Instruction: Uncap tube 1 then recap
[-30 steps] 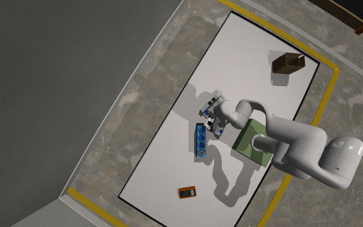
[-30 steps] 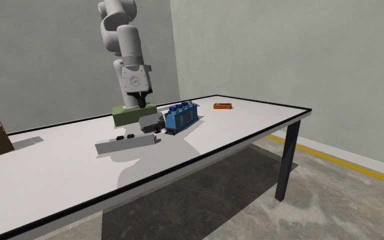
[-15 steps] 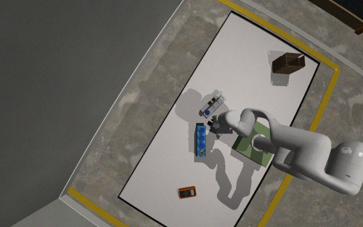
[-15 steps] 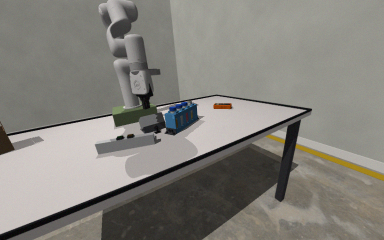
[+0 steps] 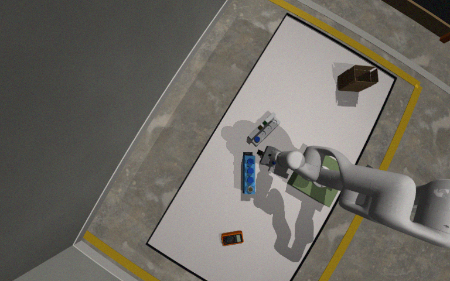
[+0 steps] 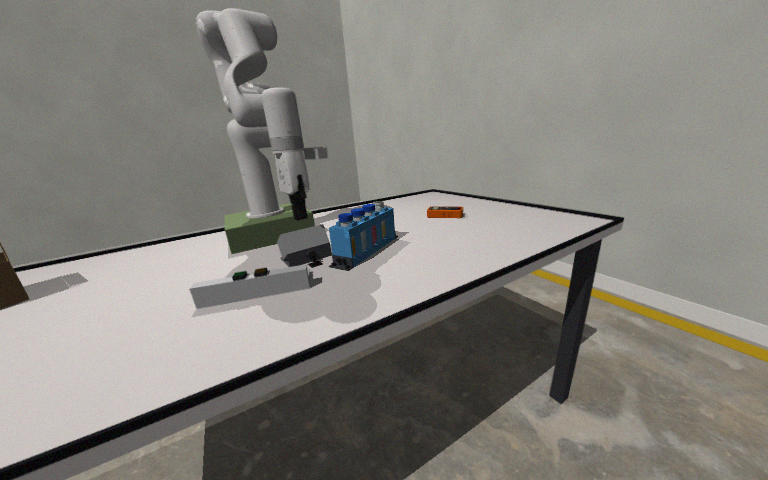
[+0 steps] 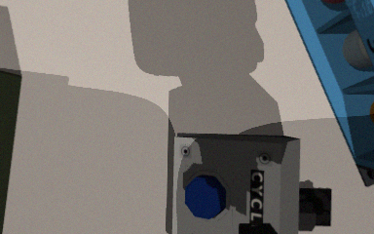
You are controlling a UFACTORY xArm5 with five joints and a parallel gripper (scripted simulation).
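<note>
My gripper is now 2 cm past the blue key, 1 cm to the right of it and 6 cm above it. Also, from my hand: blue cap: 13 cm ahead, 6 cm to the right, 11 cm below; green key: 2 cm behind, 3 cm to the right, 6 cm below; grey key housing: 1 cm to the right, 7 cm below.
</note>
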